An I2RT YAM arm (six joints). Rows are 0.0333 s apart.
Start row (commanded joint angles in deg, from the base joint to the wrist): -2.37 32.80 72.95 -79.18 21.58 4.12
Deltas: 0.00 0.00 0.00 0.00 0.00 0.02; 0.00 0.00 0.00 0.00 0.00 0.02; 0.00 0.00 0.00 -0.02 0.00 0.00; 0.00 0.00 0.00 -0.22 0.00 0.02; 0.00 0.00 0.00 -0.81 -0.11 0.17; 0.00 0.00 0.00 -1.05 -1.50 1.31; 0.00 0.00 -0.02 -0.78 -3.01 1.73; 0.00 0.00 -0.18 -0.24 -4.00 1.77; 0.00 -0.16 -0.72 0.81 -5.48 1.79; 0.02 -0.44 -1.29 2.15 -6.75 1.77; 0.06 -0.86 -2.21 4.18 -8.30 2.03
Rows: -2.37 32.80 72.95 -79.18 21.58 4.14; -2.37 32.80 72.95 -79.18 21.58 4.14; -2.37 32.80 72.95 -79.20 21.58 4.12; -2.37 32.80 72.95 -79.40 21.58 4.14; -2.37 32.80 72.95 -79.99 21.47 4.29; -2.37 32.80 72.95 -80.23 20.08 5.43; -2.37 32.80 72.93 -79.96 18.57 5.85; -2.37 32.80 72.77 -79.42 17.58 5.89; -2.37 32.64 72.23 -78.37 16.10 5.91; -2.35 32.36 71.66 -77.03 14.83 5.89; -2.31 31.94 70.74 -75.00 13.28 6.15
